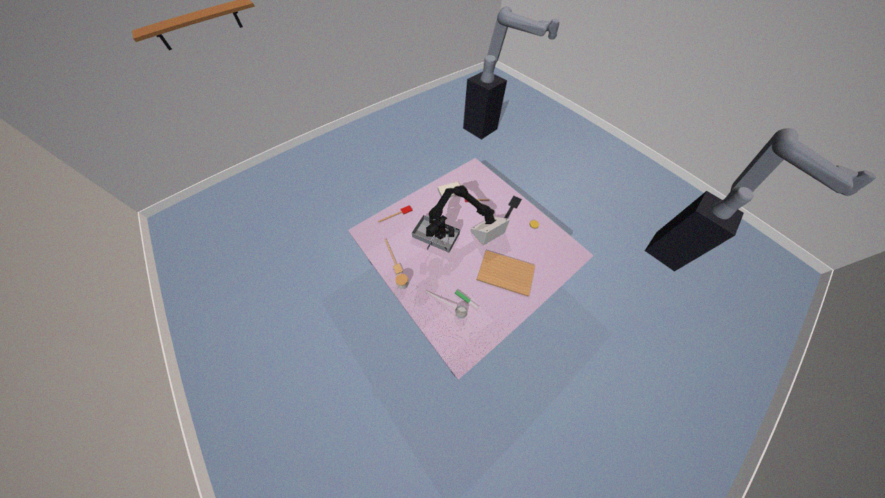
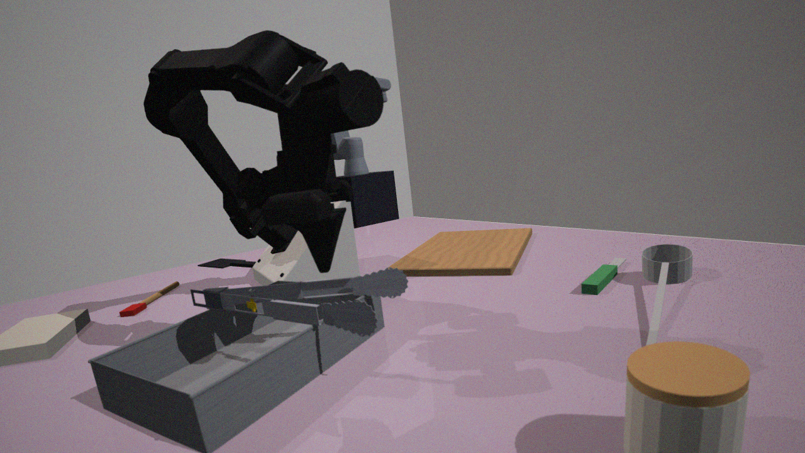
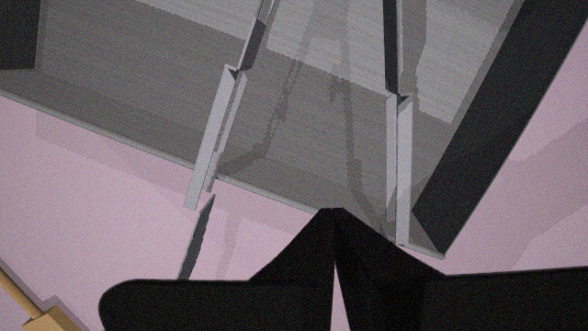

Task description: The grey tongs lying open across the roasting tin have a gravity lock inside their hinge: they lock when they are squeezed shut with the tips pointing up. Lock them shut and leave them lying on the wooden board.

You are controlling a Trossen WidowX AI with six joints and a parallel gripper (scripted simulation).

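Right now my gripper tip is 60 mm past the yellow mark, 70 mm to the left of it and 30 mm above it. Also, from my gripper tip: wooden board (180 mm behind, 470 mm to the left, 90 mm below); grey roasting tin (40 mm behind, 90 mm to the right, 70 mm below); beige block (430 mm behind, 330 mm to the right, 90 mm below).
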